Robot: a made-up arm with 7 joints.
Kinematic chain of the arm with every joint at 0, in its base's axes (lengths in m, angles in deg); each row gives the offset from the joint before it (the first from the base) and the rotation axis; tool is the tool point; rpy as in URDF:
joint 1: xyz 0 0 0.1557 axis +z
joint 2: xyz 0 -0.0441 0.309 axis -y
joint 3: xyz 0 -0.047 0.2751 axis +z
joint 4: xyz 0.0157 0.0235 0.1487 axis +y
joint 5: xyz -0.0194 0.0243 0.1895 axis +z
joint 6: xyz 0 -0.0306 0.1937 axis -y
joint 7: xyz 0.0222 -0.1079 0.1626 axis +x
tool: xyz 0 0 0 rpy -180 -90 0
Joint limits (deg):
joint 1: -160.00..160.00
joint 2: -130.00..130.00
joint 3: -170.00..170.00
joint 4: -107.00..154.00
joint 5: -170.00..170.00
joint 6: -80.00..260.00
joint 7: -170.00..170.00
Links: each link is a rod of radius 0.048 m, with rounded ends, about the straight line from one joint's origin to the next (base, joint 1, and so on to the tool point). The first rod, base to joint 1, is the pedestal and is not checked.
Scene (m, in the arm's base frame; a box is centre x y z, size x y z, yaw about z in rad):
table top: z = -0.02
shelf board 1: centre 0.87 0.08 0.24 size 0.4 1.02 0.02 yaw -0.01
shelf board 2: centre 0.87 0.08 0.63 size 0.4 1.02 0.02 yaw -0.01
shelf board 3: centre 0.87 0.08 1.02 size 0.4 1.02 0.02 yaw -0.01
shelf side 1: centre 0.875 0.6 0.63 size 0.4 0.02 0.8 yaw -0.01
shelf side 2: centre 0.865 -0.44 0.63 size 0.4 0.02 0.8 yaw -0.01
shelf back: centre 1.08 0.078 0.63 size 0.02 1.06 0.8 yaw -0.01
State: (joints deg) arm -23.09 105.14 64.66 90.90 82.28 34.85 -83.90
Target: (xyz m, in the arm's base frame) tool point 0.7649 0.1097 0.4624
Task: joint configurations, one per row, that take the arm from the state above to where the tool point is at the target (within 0.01 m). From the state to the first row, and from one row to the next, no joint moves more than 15 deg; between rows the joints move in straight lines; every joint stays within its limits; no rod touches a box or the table.
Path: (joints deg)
1: -37.47 104.51 66.21 86.51 82.84 32.83 -83.90
2: -51.84 103.87 67.76 82.12 83.41 30.81 -83.90
3: -66.22 103.24 69.32 77.73 83.97 28.79 -83.90
4: -80.60 102.60 70.87 73.34 84.54 26.77 -83.90
5: -94.97 101.97 72.42 68.94 85.10 24.75 -83.90
6: -109.35 101.34 73.97 64.55 85.67 22.73 -83.90
7: -123.73 100.70 75.53 60.16 86.23 20.71 -83.90
8: -138.11 100.07 77.08 55.77 86.79 18.69 -83.90

